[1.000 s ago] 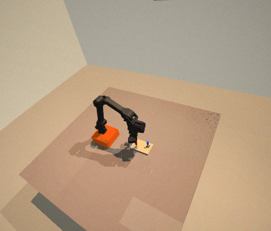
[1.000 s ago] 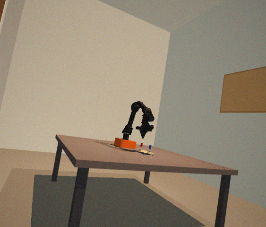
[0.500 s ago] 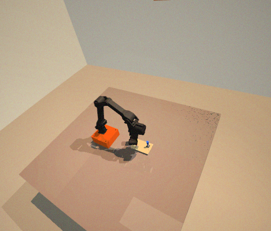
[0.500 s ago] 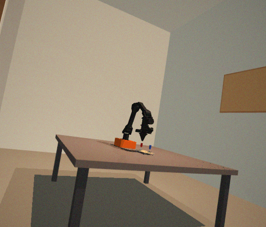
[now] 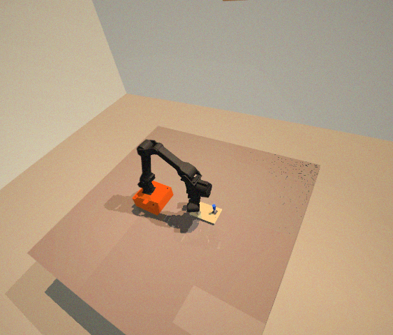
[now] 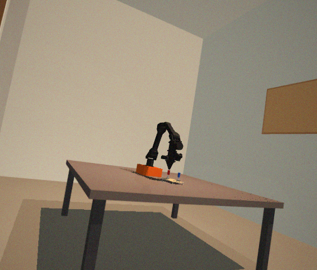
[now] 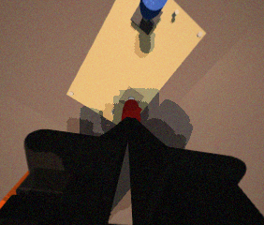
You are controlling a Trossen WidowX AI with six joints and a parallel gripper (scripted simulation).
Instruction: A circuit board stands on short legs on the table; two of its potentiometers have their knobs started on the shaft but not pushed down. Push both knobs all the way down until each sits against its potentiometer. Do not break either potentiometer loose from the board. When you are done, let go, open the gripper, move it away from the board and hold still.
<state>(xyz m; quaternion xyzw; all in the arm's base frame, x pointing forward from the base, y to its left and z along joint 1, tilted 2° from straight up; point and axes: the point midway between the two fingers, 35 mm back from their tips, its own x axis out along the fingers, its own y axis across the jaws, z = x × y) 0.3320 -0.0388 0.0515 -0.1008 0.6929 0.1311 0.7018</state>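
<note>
Right now my gripper tip is 2 cm above the red knob. From my gripper tip the other things lie so: blue knob 9 cm ahead, 3 cm to the left, 2 cm below.
</note>
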